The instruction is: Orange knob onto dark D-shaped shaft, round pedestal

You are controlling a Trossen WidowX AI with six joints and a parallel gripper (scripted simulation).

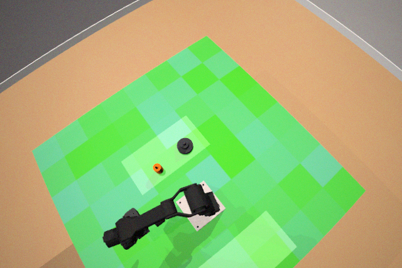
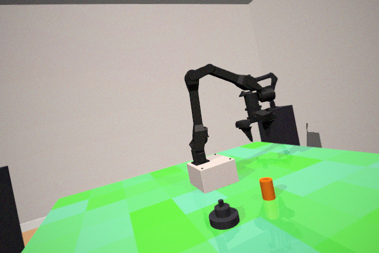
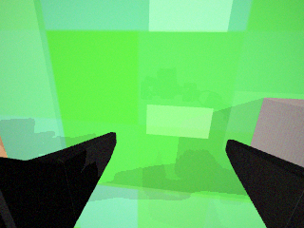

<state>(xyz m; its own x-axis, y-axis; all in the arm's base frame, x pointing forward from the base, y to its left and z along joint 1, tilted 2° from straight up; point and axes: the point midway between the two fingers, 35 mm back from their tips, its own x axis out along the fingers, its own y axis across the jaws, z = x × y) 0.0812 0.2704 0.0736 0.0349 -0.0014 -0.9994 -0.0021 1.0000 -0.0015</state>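
Now: the orange knob 21 cm ahead of my gripper tip, 18 cm to the right of it and 11 cm below it. Also, from my gripper tip: round pedestal: 36 cm to the right, 23 cm ahead, 11 cm below.
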